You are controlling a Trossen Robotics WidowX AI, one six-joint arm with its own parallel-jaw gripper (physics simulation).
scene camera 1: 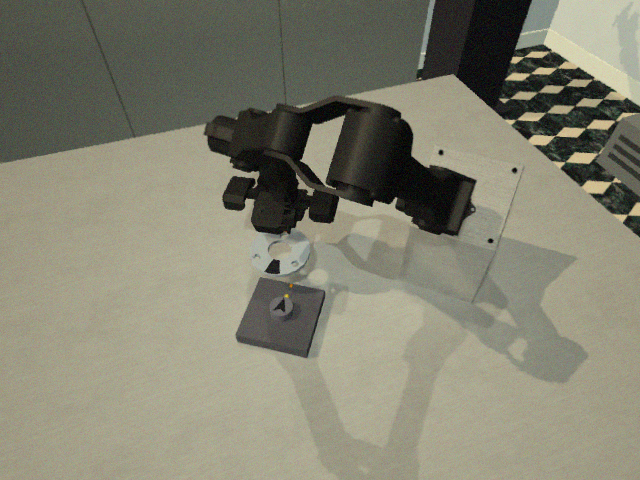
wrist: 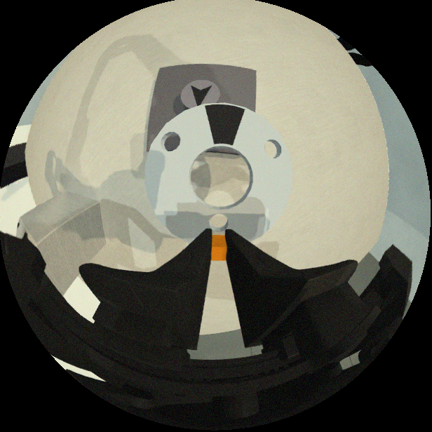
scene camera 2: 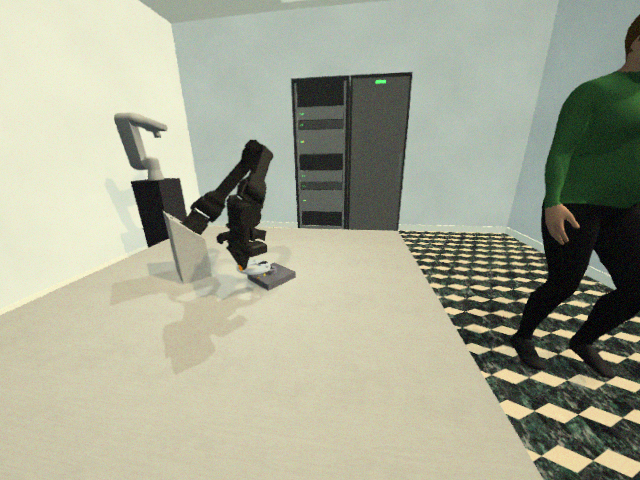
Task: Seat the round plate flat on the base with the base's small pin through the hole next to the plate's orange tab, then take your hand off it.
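Places are measured from the arm's base along level axes (x back, y down, z right), in centimetres.
Where they show: gripper, fingertip midpoint: [scene camera 1: 285, 231] [scene camera 2: 243, 268]; arm's base, origin of the base link: [scene camera 1: 447, 206] [scene camera 2: 190, 229].
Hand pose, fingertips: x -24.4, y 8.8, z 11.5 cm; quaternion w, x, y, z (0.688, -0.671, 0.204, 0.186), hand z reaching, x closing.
Observation:
Things, the pixels of their top centre, and the offset from my fingertips. "spot": a spot on its surface instead. Level surfaces: height alone.
- round pale plate, middle of its top: [scene camera 1: 278, 242] [scene camera 2: 253, 260] dy -1.5, dx -2.1, dz -3.4 cm
- dark square base, middle of its top: [scene camera 1: 281, 306] [scene camera 2: 271, 268] dy +5.2, dx -4.6, dz -11.6 cm
- small yellow tip, surface spot: [scene camera 1: 286, 296] spot: dy +6.4, dx -3.0, dz -9.2 cm
- orange spot, surface spot: [scene camera 1: 290, 285] spot: dy +6.8, dx -1.6, dz -6.9 cm
- table, its level: dy +9.4 cm
The round pale plate [scene camera 1: 301, 250] [scene camera 2: 253, 269] [wrist: 272, 185] has a large centre hole, smaller holes and a black wedge opposite its orange tab [scene camera 2: 240, 267] [wrist: 219, 248]. My gripper [scene camera 1: 283, 233] [scene camera 2: 241, 267] [wrist: 217, 234] is shut on the tab and holds the plate above the table, roughly level. The dark square base [scene camera 1: 258, 330] [scene camera 2: 281, 280] [wrist: 240, 85] lies beside it, partly under the plate's outline in the wrist view. Its round hub [scene camera 1: 281, 311] [wrist: 212, 90] carries a black arrow. A small yellow tip [scene camera 1: 286, 296] and an orange spot [scene camera 1: 290, 285] show beside the hub; both are hidden in the wrist view.
A grey metal panel [scene camera 1: 491, 206] [scene camera 2: 188, 253] is at the arm's foot on the table [scene camera 1: 129, 310] [scene camera 2: 336, 361]. A person in green [scene camera 2: 589, 144] stands beyond the table's right edge. Another arm [scene camera 2: 131, 144] and a dark cabinet [scene camera 2: 377, 155] are in the background.

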